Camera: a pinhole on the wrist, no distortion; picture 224 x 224 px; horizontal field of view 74.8 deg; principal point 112.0 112.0 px. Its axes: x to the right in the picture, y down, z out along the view. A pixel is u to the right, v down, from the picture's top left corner.
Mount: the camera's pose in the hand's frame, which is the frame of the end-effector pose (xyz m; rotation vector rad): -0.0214 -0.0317 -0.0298 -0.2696 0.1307 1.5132
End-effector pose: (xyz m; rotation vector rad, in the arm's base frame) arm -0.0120 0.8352 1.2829 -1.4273 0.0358 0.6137
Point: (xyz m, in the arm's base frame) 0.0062 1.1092 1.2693
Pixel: 100.3 18.7
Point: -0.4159 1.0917 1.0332
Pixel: 211.8 146.6
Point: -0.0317 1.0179 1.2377
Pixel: 138.3 36.6
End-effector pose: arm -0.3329 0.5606 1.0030 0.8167 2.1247 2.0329
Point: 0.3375 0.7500 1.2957
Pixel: 201.0 199.9
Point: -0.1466 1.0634 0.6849
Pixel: 7.4 97.8
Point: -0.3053 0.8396 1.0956
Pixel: 139.0 28.0
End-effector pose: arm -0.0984 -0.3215 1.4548 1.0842 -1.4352 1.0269
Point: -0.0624 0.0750 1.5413
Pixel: behind the camera
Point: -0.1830 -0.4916 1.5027
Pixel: 128.0 36.3
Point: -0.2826 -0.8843 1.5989
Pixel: 95.3 38.9
